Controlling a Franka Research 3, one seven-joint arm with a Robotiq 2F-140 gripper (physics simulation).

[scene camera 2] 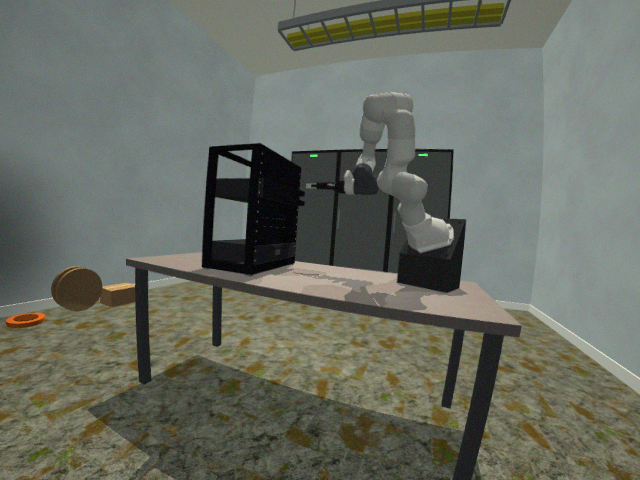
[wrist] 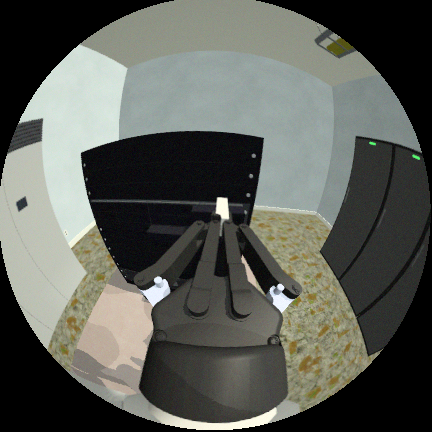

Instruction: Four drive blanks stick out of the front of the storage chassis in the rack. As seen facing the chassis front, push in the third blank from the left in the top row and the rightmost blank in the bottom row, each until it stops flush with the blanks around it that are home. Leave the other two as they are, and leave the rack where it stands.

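The black rack stands upright on the table, its front facing the arm. In the scene view, dark blanks stick out of its front edge, an upper one and a lower one. In the wrist view, the chassis front is very dark below a thin light edge; faint lighter patches show there, but I cannot tell individual blanks or columns. My gripper is shut and empty, pointing level at the rack. Its pale tips are a short gap in front of the rack, slightly higher than the protruding blanks. The tips hide part of the chassis front.
The table carries the rack and the black arm base. Dark cabinets stand behind, on the right in the wrist view. A brown round object, a box and an orange ring are at the left.
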